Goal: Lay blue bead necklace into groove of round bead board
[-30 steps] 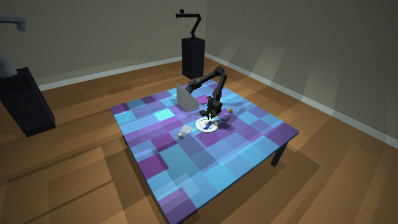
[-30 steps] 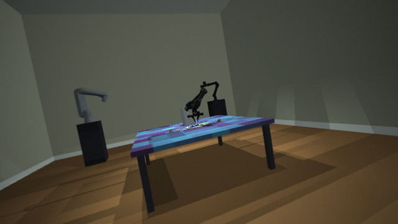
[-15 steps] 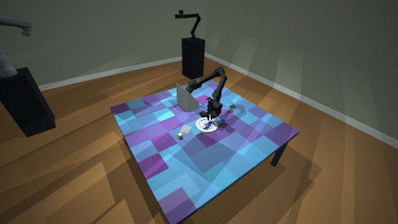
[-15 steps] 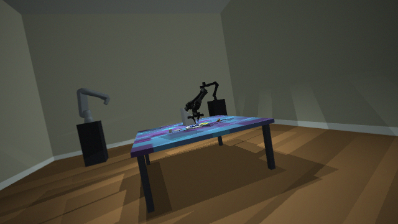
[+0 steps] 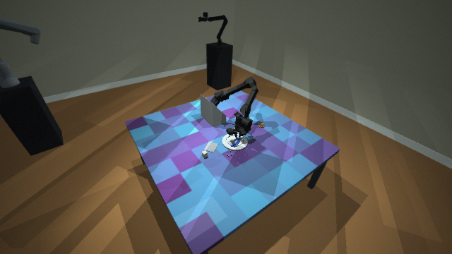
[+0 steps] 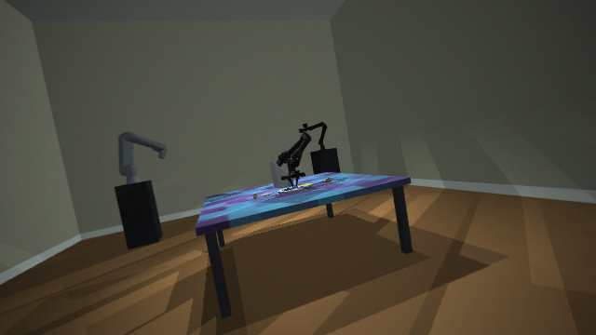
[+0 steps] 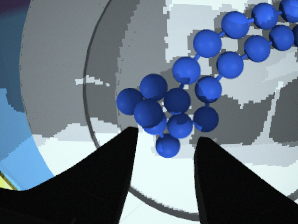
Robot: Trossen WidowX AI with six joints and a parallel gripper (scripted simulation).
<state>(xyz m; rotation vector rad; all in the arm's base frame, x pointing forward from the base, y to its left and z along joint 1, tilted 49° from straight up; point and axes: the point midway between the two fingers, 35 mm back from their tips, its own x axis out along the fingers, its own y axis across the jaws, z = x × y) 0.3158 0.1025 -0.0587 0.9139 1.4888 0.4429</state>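
Now: the round white bead board 40 mm to the right of my gripper tip, 10 mm below it and 10 mm ahead of it. Round my gripper tip: cream cube (310 mm to the right, 10 mm behind); yellow patch (120 mm to the left, 90 mm behind, 10 mm below); flat grey square (220 mm to the right, 50 mm behind, 10 mm below).
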